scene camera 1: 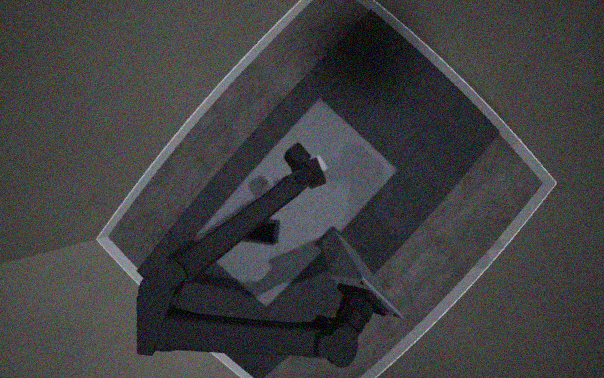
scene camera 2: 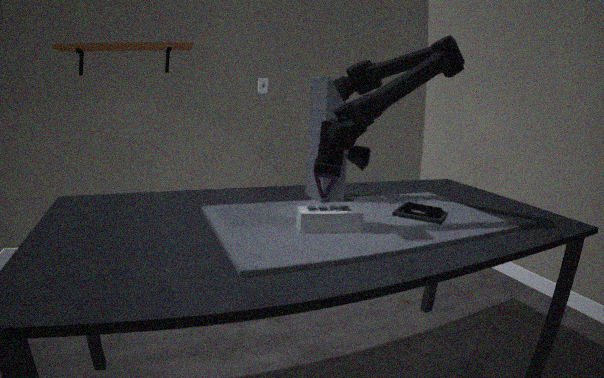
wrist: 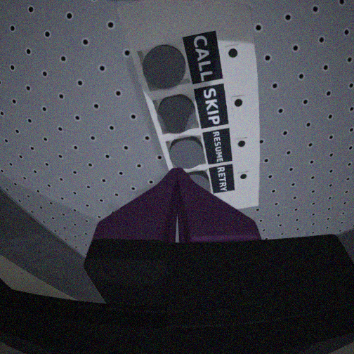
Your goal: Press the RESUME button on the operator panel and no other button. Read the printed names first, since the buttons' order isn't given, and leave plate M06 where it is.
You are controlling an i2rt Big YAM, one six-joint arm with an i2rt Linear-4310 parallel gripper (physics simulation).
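The white operator panel stands on the pegboard mat; in the scene camera 1 view the arm hides most of it. In the wrist view its printed names run CALL, SKIP, RESUME, RETRY, each beside a round grey button. The RESUME button lies just beyond the fingertips; the RETRY button is partly hidden by a finger. My gripper is shut and empty, its tips a little above the panel. The dark plate lies apart; its marking is unreadable here.
The light pegboard mat lies on the dark table. A tall grey post rises behind the gripper. The arm reaches over the mat, above the plate's side. The lighting is dim.
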